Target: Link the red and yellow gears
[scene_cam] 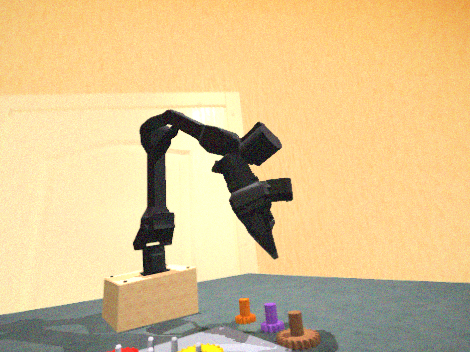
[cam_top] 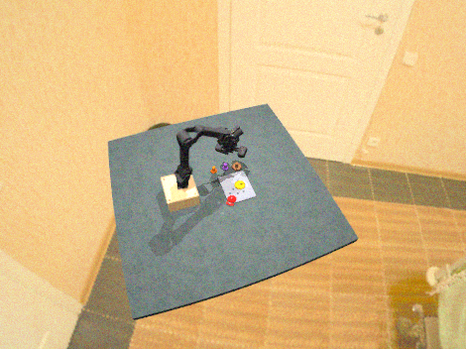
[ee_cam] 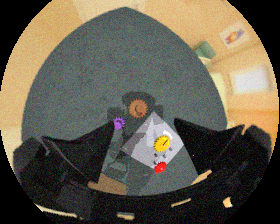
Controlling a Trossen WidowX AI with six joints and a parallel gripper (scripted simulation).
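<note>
The purple gear is 11 cm below my gripper tip, 6 cm behind it and 2 cm to the left of it. From my gripper tip the other things lie so: orange gear 13 cm behind, 11 cm below, 1 cm to the left; then yellow gear 14 cm to the right, 11 cm below; then brown gear 11 cm below, 2 cm ahead, 1 cm to the left.
</note>
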